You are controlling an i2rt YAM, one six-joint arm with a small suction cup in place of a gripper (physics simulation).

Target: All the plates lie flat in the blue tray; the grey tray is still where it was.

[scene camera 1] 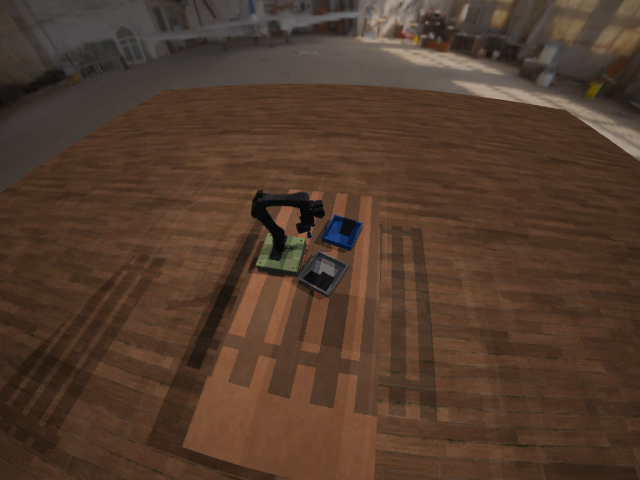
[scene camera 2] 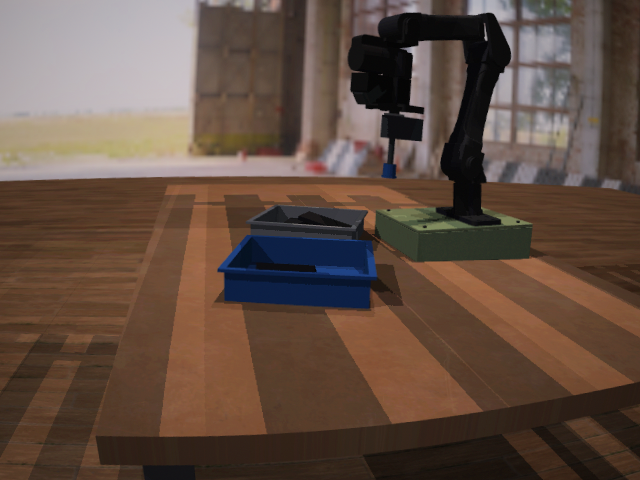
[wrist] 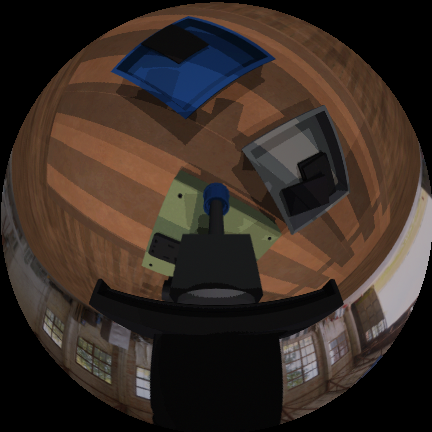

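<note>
A black plate lies flat in the blue tray, against one side. The grey tray stands beside it and holds dark plates that overlap. One plate looks tilted, and a smaller-looking dark piece shows beside it in the wrist view; their exact number is unclear. My suction cup hangs high, pointing down, clear of both trays, with nothing on it.
The green base block carries the arm and stands close to the grey tray. Both trays stand on the wooden table, with a narrow gap between them. Striped shadows cross the table.
</note>
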